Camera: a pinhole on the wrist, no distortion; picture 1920 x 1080 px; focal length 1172.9 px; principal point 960.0 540.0 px. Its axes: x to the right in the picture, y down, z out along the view. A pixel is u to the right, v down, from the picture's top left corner.
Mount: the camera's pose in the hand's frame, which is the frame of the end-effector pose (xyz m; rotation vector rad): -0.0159 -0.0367 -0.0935 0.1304 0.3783 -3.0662
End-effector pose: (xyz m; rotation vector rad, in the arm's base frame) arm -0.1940 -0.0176 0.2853 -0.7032 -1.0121 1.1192
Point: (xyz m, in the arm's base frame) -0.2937 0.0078 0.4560
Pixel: 497.8 571.6
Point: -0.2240 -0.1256 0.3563
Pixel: 1365.4 573.1
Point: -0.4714 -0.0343 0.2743
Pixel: outside the picture
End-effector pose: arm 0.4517 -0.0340 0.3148 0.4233 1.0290 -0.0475
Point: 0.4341 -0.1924 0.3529
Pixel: 1226.2 922.9
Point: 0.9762 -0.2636 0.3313
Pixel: 376.4 362.0
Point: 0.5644 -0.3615 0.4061
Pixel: 1051.6 889.4
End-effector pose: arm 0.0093 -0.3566 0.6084 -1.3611 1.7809 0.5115
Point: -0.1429 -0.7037 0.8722
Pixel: behind the camera
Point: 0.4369 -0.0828 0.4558
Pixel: 1004.9 753.3
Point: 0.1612 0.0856 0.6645
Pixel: 1665.5 120.8
